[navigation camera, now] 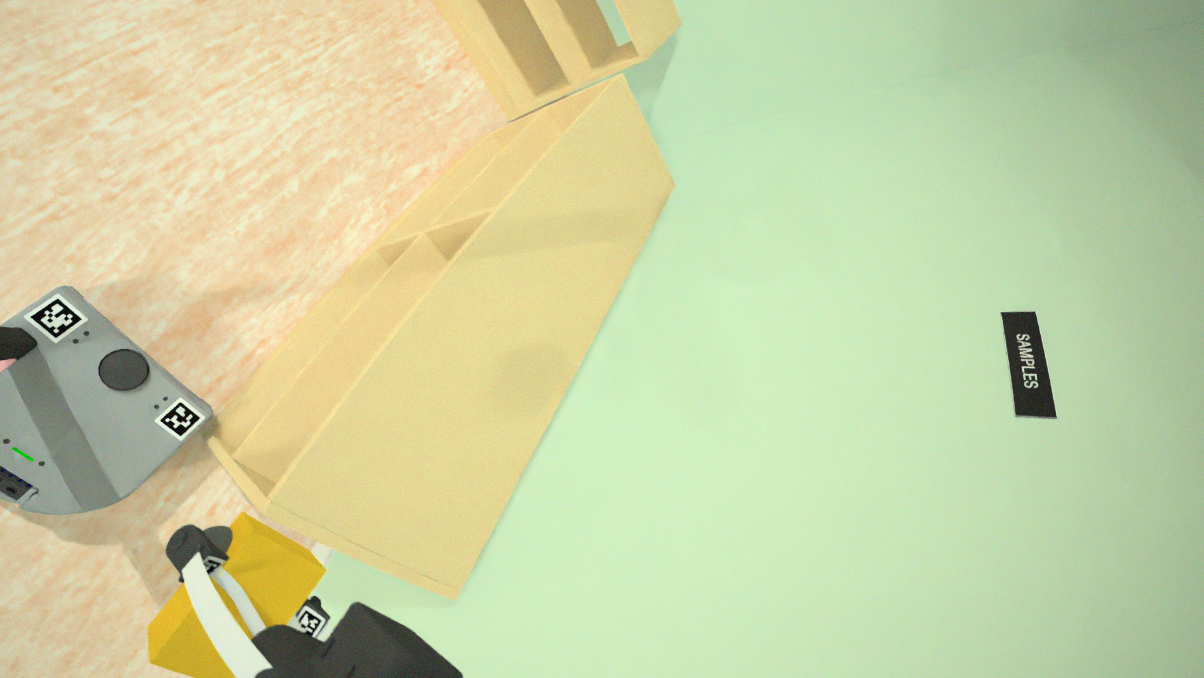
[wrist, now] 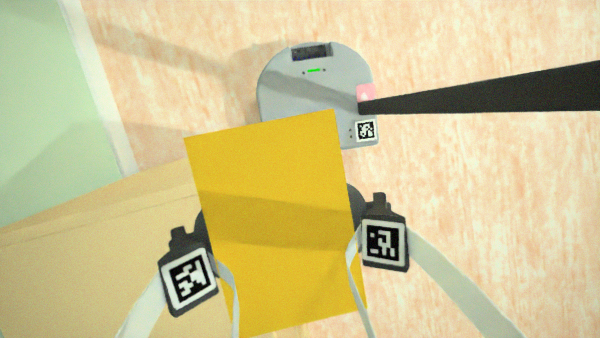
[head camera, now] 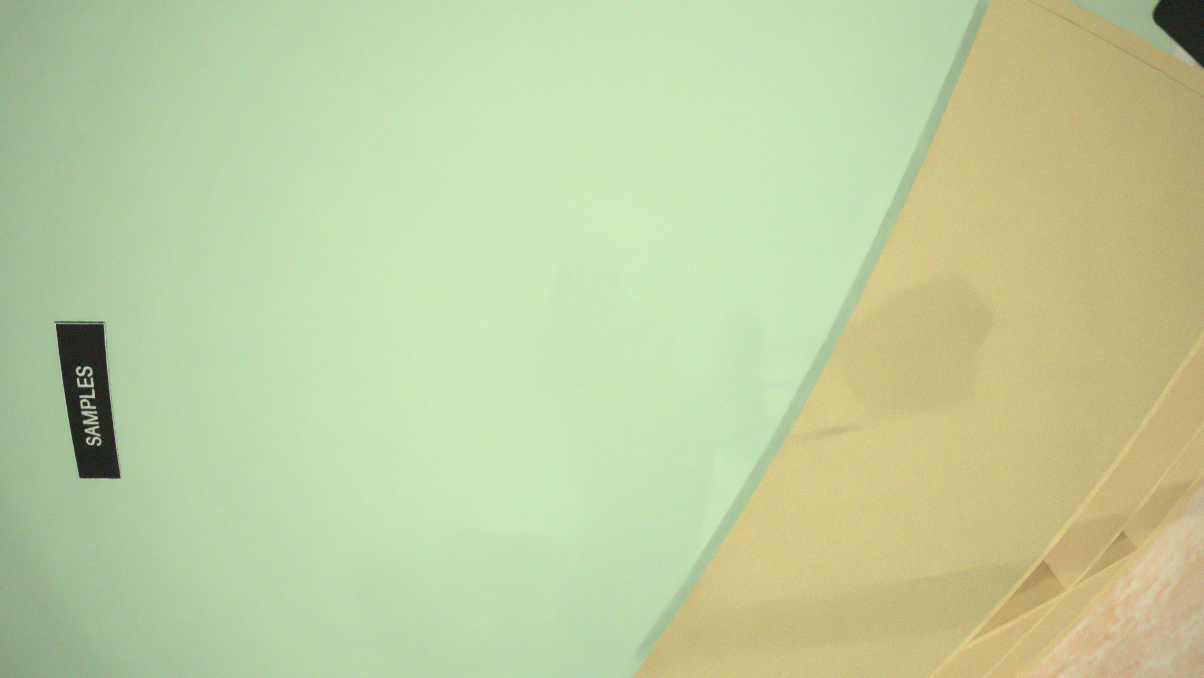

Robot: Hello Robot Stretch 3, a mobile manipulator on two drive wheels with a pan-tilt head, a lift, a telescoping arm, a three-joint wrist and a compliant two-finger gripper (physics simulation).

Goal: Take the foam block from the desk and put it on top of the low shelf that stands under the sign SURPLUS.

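Frame: origin at the robot's base, x ahead, y left, z up, level; metres.
Seen in the pictures: gripper, between the fingertips: (navigation camera: 243, 568) (wrist: 282, 216); robot's base, origin of its link: (navigation camera: 123, 367).
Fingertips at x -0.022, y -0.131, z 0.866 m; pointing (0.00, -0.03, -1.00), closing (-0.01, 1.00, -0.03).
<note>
Offsets run from my fingertips to a thing's top centre. Level surfaces: height alone.
My gripper (navigation camera: 255, 583) (wrist: 282, 216) is shut on the yellow foam block {dz +0.052, dx -0.011, dy +0.000 m} (navigation camera: 273, 560) (wrist: 265, 165), with one finger against each side. The block is held up beside the near end of a low wooden shelf {dz -0.256 m} (head camera: 842, 505) (navigation camera: 471, 336) (wrist: 100, 260) and overlaps its edge in the wrist view. On the wall over this shelf is a black sign reading SAMPLES {dz +0.559, dx +0.658, dy -0.434 m} (head camera: 88, 400) (navigation camera: 1027, 364). The sign SURPLUS does not show in these views, and neither does the desk. The block's height against the shelf top is hard to tell.
My base (navigation camera: 75, 437) (wrist: 300, 100) stands close to the shelf's front corner in the navigation view. Another wooden shelf unit (navigation camera: 497, 67) stands past the far end. The green wall (head camera: 379, 210) (navigation camera: 800, 505) (wrist: 40, 100) runs behind the low shelf. Shadows fall on the shelf top.
</note>
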